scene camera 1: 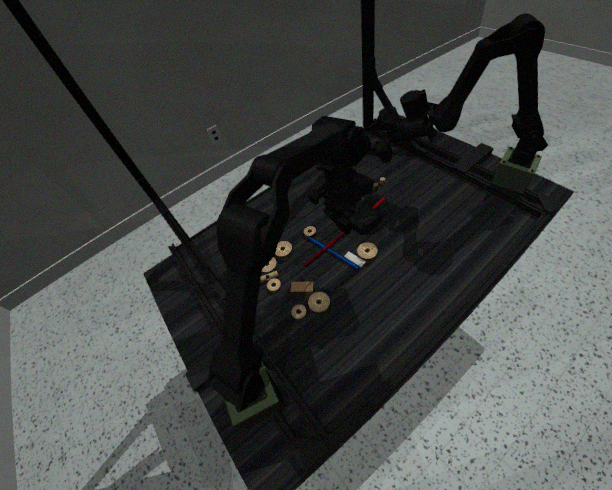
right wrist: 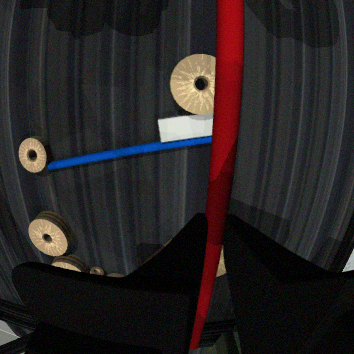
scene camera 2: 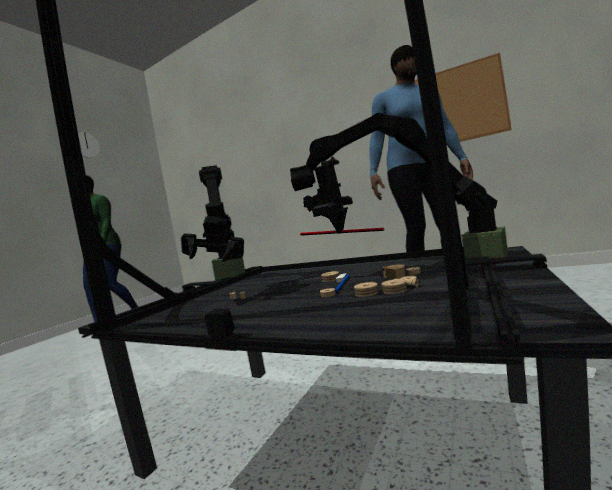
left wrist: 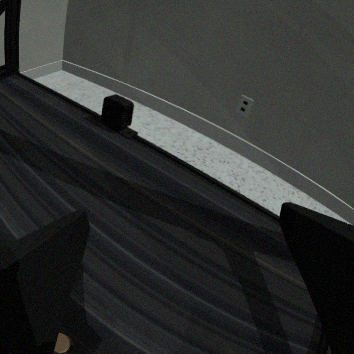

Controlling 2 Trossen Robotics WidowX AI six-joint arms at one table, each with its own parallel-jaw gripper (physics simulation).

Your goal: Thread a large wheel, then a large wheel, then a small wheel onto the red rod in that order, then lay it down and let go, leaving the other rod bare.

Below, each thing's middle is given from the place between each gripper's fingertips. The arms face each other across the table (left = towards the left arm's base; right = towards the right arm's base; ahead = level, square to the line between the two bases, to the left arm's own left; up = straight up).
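Scene:
The red rod [right wrist: 229, 45] is right at my right hand. Counting from that same right hand, you'd find the white block [right wrist: 190, 125] 140 mm below and 20 mm to the left, while the blue rod [right wrist: 157, 145] is 140 mm below, 10 mm to the right and 60 mm behind.
Measured from my left hand, the red rod is 10 mm above, 250 mm ahead and 310 mm to the right; the white block is 140 mm below, 260 mm ahead and 290 mm to the right; and the blue rod is 140 mm below, 200 mm ahead and 320 mm to the right.

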